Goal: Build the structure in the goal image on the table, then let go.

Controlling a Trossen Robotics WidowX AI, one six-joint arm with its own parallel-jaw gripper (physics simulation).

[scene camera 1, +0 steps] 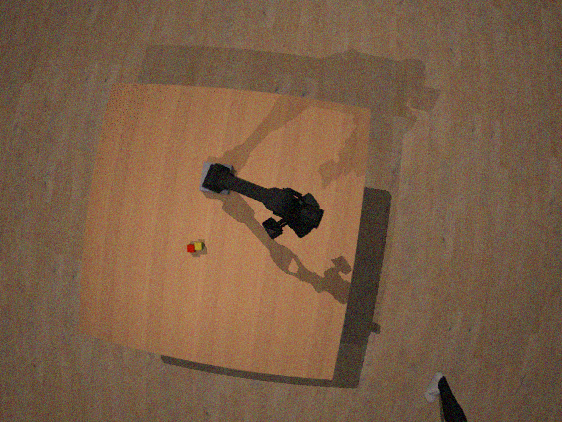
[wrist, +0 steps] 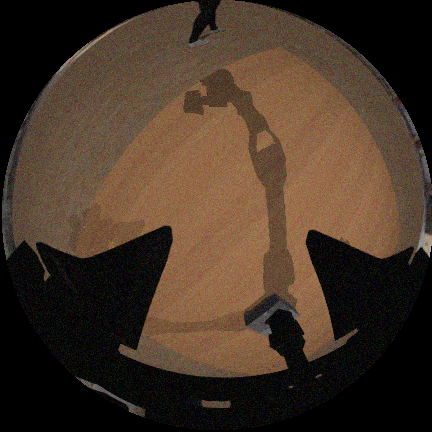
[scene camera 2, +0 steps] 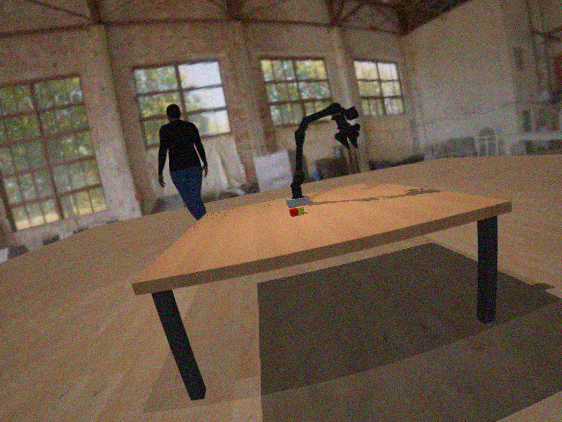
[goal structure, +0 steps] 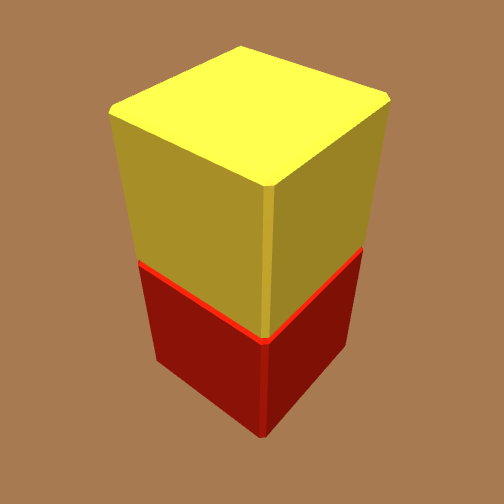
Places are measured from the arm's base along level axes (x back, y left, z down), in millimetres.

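Pixels of known places: gripper, between the fingertips: (wrist: 243, 235) (scene camera 2: 353, 148); arm's base, origin of its link: (wrist: 278, 317) (scene camera 2: 297, 197).
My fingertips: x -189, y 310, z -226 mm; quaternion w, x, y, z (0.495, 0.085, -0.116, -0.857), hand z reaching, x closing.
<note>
For each thing: its middle in the pictures, then the offset to it from my fingertips. Level surfaces: height alone.
- small red block, middle of its body: (scene camera 1: 191, 248) (scene camera 2: 293, 212) dy -437, dx -92, dz +253 mm
- small yellow block, middle of its body: (scene camera 1: 198, 246) (scene camera 2: 299, 210) dy -403, dx -84, dz +253 mm
- table, height of its surface: dz +269 mm
A small red block (scene camera 1: 191, 248) (scene camera 2: 293, 212) and a small yellow block (scene camera 1: 199, 246) (scene camera 2: 301, 211) lie on the table (scene camera 1: 150, 310) (scene camera 2: 240, 245), side by side and seemingly touching, the yellow one on the right in both scene views. A dark strip shows along the yellow block's right side. My gripper (scene camera 2: 352, 142) (wrist: 243, 235) is open and empty, high above the table and well to the right of the blocks. In scene camera 1 its fingers are hidden beneath the arm. The blocks do not show in the wrist view.
The arm's grey base (scene camera 1: 204, 184) (scene camera 2: 298, 202) (wrist: 260, 320) stands on the table, behind the blocks in scene camera 2. Shadows of the arm fall across the table. A person (scene camera 2: 182, 150) in a black top is on the floor beyond the table.
</note>
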